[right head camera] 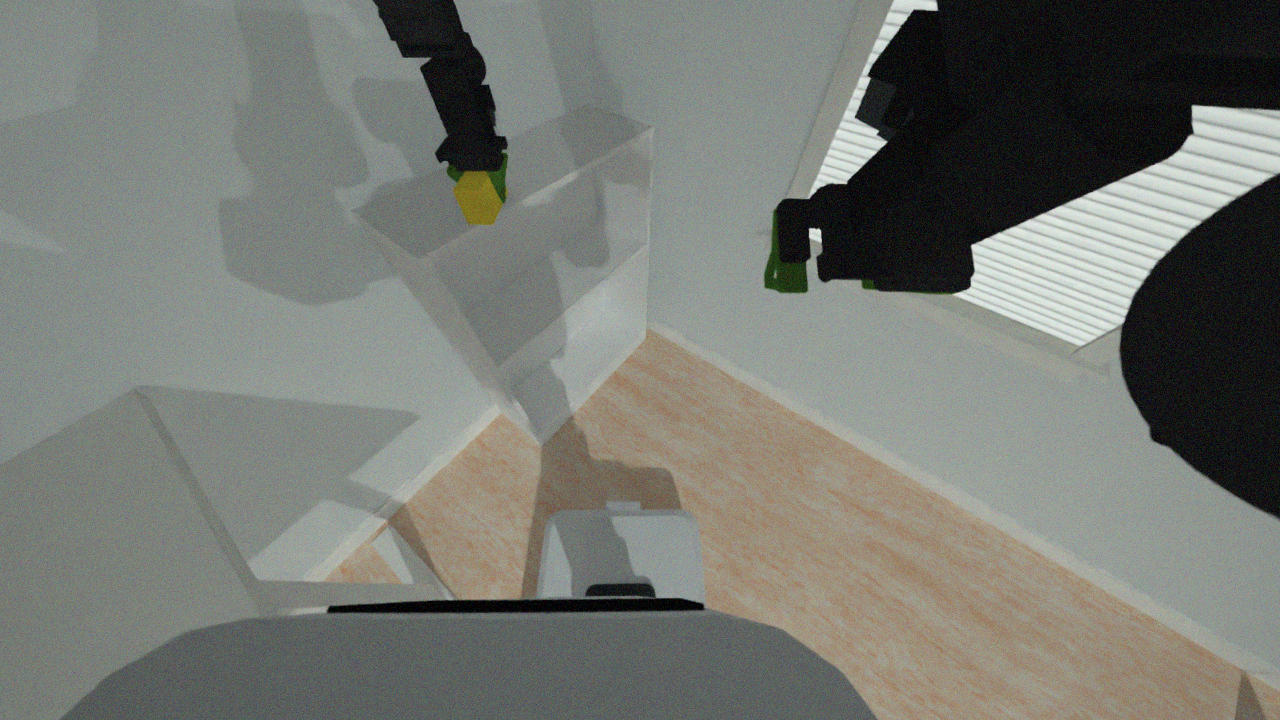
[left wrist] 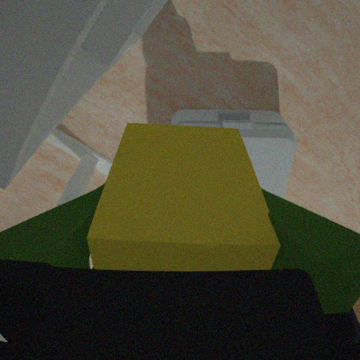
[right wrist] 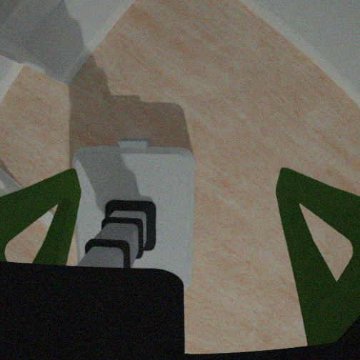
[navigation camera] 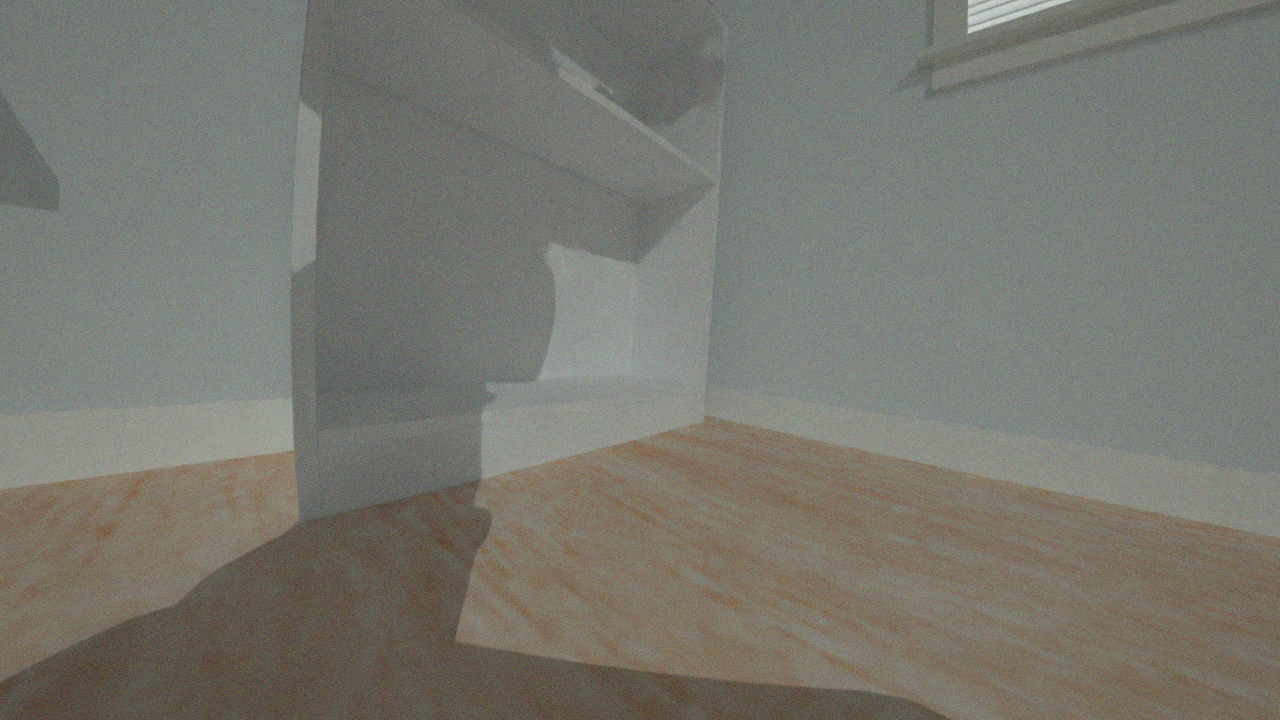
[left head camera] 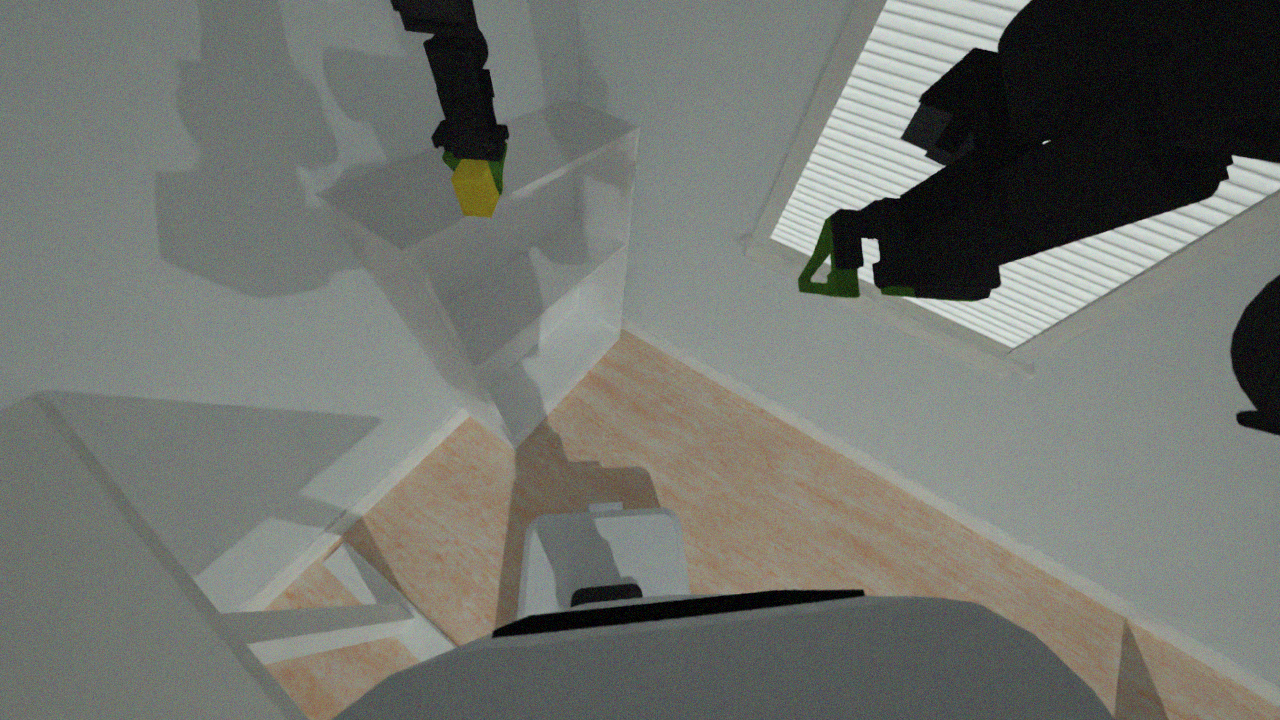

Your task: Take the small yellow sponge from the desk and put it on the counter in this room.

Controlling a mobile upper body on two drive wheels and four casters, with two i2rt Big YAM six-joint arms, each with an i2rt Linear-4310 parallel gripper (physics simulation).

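Frame: origin at the left arm's base, x ahead, y left, z up, level; centimetres.
Seen in the pictures: left gripper, between the fingertips: (right head camera: pixel 492 201); right gripper, between the fingertips: (right head camera: pixel 814 281) (left head camera: pixel 841 286).
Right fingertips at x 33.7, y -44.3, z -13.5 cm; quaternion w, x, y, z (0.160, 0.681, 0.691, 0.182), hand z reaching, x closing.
A point is followed by its place in that frame.
The small yellow sponge (left head camera: pixel 477 191) {x 63.0, y -0.8, z -22.5 cm} (right head camera: pixel 478 200) {x 62.9, y -1.0, z -22.4 cm} (left wrist: pixel 182 185) is a yellow block held between the green fingers of my left gripper (left head camera: pixel 476 168) (right head camera: pixel 477 177) (left wrist: pixel 178 181), which is shut on it. In the head camera views they appear in front of the white shelf unit, raised well above the floor. My right gripper (left head camera: pixel 866 284) {x 33.7, y -44.3, z -13.5 cm} (right head camera: pixel 836 281) {x 33.7, y -44.3, z -13.5 cm} (right wrist: pixel 177 179) is open, with its green fingers wide apart. A grey flat-topped piece of furniture (left head camera: pixel 71 555) (right head camera: pixel 89 537) shows at the lower left of both head views; I cannot tell whether it is the desk or the counter.
The white shelf unit (left head camera: pixel 572 125) {x 123.3, y -12.7, z -35.0 cm} (right head camera: pixel 590 134) {x 120.5, y -14.0, z -35.0 cm} (navigation camera: pixel 307 358) {x 64.7, y 15.1, z -123.0 cm} stands ahead against the wall, near the room corner. A window with blinds (left head camera: pixel 913 53) {x 97.1, y -85.6, z -5.3 cm} is in the right wall. My pale base (left head camera: pixel 657 546) {x 20.0, y -39.3, z -115.0 cm} (right head camera: pixel 675 546) {x 20.5, y -40.1, z -115.0 cm} (right wrist: pixel 167 175) shows below, on the wood-look floor (navigation camera: pixel 805 537) {x 72.8, y -40.0, z -141.0 cm}.
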